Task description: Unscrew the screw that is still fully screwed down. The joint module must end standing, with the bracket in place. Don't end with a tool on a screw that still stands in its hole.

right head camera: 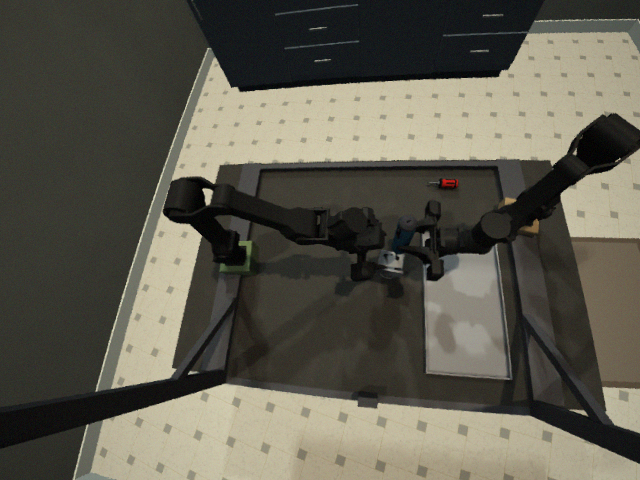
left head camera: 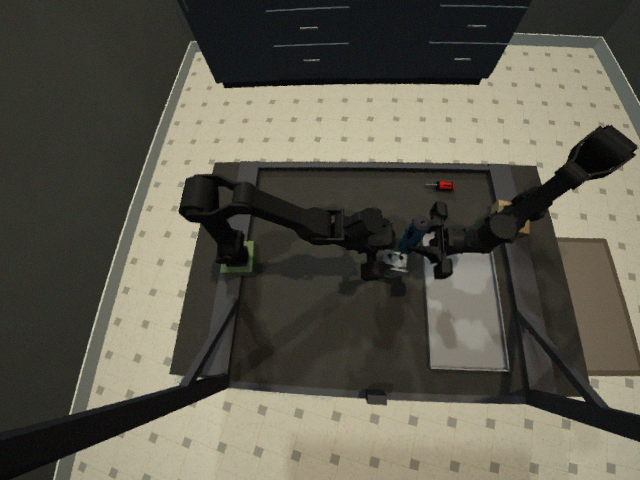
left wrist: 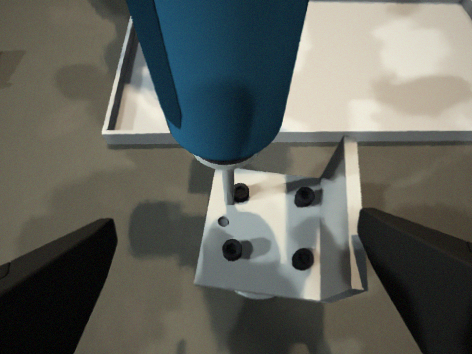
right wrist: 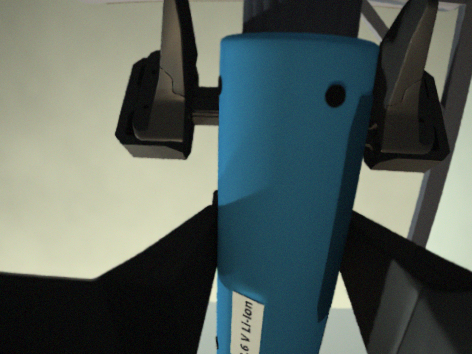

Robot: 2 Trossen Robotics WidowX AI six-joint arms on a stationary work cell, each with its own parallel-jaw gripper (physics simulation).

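The pale bracket lies on top of the standing joint module, which it mostly hides. In the left wrist view it bears a small hole and black screw heads, among them the upper left screw and lower left screw; screw heights are hard to compare. My left gripper is open above the bracket, one finger at each side in its view. My right gripper is shut on the blue electric screwdriver. Its bit overlaps the upper left screw's edge; contact is unclear.
A white tray lies to the right of the bracket in the head views. A red screwdriver lies near the far table edge. A green block is beneath the left arm's base.
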